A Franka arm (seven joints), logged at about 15 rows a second.
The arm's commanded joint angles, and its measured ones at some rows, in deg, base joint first. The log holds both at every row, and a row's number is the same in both.
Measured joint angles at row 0:
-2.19, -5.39, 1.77, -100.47, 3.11, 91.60, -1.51
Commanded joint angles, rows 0 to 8:
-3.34, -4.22, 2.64, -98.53, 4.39, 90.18, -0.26
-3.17, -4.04, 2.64, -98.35, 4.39, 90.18, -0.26
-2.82, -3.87, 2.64, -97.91, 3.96, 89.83, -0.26
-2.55, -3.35, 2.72, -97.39, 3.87, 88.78, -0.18
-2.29, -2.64, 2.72, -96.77, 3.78, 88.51, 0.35
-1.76, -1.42, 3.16, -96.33, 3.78, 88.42, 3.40
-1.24, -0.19, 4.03, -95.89, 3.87, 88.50, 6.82
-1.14, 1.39, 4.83, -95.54, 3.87, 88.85, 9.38
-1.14, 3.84, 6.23, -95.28, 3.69, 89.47, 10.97
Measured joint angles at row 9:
-1.73, -1.55, 4.40, -98.49, 3.11, 89.92, 6.03
